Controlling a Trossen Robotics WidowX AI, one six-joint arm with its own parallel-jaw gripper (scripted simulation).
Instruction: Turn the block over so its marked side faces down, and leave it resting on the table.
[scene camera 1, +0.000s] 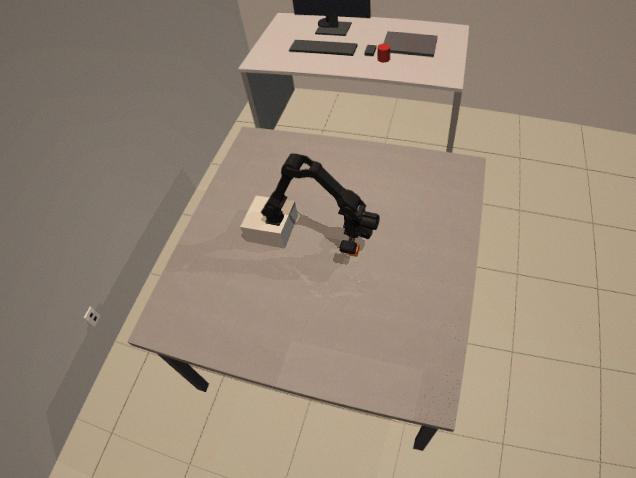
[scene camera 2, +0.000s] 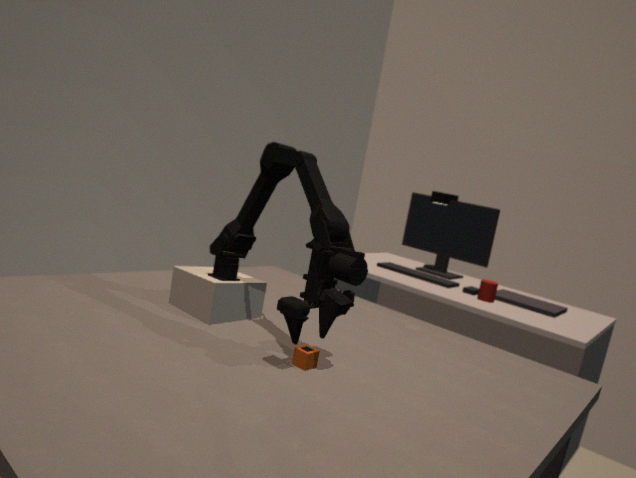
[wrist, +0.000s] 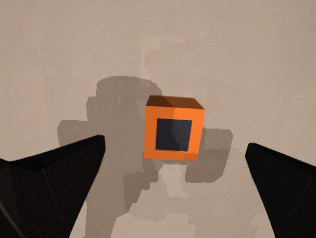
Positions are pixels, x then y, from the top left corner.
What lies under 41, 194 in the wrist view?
My gripper.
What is my gripper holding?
Nothing.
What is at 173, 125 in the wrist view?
A block.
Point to my gripper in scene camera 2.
308, 340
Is my gripper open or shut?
Open.
